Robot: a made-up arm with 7 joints.
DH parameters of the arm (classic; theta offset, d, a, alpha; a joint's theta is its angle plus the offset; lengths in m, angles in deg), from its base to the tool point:
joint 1: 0 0.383 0 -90
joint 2: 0 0 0 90
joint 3: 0 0.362 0.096 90
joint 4: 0 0 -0.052 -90
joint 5: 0 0.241 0 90
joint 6: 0 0 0.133 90
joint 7: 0 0 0 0
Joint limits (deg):
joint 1: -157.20..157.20
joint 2: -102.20..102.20
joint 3: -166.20..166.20
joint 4: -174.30..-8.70
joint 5: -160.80..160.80
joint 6: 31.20..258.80
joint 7: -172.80..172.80
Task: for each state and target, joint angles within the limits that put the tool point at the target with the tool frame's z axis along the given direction. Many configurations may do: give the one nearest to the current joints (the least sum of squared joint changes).
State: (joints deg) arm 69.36 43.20 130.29 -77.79 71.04 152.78 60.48
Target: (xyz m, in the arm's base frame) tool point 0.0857 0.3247 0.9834 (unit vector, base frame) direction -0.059 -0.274 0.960
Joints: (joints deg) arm 42.59 42.92 163.30 -45.68 72.19 155.75 60.48
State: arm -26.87 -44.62 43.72 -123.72 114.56 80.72 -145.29
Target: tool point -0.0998 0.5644 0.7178 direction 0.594 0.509 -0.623
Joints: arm -48.35 -90.42 42.81 -78.84 88.62 94.07 -145.29
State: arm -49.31 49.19 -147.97 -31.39 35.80 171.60 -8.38
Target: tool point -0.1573 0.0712 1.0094 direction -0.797 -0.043 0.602
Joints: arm -41.06 10.31 -144.58 -58.78 63.64 175.91 -8.38
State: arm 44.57 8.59 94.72 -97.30 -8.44 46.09 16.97
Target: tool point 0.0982 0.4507 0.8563 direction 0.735 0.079 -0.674
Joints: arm 12.19 1.52 65.09 -82.19 -46.39 98.93 16.97
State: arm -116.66 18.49 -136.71 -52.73 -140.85 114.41 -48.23
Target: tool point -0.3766 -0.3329 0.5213 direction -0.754 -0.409 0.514
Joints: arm -82.25 55.05 -89.43 -92.00 -155.90 141.29 -48.23
